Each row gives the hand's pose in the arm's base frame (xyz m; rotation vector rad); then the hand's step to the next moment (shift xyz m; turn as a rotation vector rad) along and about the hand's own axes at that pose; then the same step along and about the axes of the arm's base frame.
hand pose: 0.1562 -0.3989 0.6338 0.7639 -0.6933 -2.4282
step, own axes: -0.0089 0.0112 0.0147 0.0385 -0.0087 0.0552
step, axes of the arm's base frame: 0.0006 0.0015 0.0205 -0.0649 0.0012 0.0198
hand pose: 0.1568 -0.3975 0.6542 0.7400 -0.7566 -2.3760
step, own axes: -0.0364 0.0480 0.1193 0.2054 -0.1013 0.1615
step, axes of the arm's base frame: -0.0345 0.0305 0.1255 -0.2794 -0.0011 -0.0214
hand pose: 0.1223 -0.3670 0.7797 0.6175 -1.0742 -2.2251
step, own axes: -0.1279 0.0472 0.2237 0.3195 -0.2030 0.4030
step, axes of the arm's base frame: -0.0330 0.1831 0.1844 -0.5430 0.1027 0.0160
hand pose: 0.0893 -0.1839 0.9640 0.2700 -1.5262 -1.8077
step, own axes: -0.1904 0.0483 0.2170 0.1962 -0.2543 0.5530
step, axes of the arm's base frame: 0.0249 0.2878 0.0469 -0.5654 0.2977 -0.0268
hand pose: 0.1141 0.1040 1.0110 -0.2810 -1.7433 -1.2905
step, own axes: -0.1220 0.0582 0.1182 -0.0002 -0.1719 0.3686
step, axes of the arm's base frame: 0.0420 0.1639 -0.0602 -0.3061 0.2393 -0.1203
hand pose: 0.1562 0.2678 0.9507 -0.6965 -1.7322 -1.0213
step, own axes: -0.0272 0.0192 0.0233 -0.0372 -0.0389 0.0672
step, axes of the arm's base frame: 0.0151 0.0297 -0.0233 -0.0484 0.0400 -0.0589
